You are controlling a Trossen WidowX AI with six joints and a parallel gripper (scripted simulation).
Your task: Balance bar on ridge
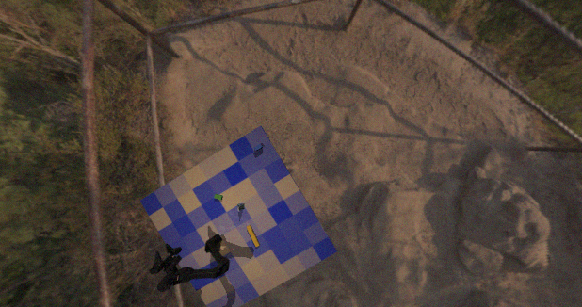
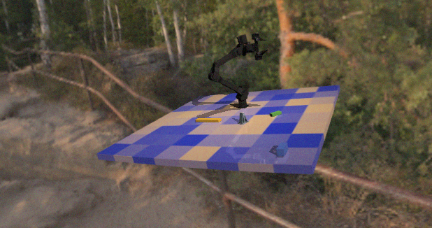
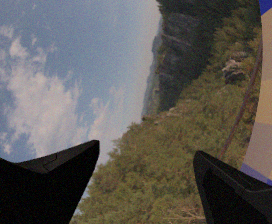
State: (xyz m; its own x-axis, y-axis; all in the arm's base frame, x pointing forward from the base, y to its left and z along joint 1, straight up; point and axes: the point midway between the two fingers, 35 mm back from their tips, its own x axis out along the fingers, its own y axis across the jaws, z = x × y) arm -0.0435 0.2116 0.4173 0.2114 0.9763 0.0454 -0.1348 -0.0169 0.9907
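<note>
My gripper tip is now 410 mm above the yellow bar, 380 mm to the left of it and 330 mm short of it. From my gripper tip the other things lie so: blue cube: 780 mm ahead, 400 mm below, 250 mm to the left; then green block: 410 mm below, 250 mm ahead, 70 mm to the left.
</note>
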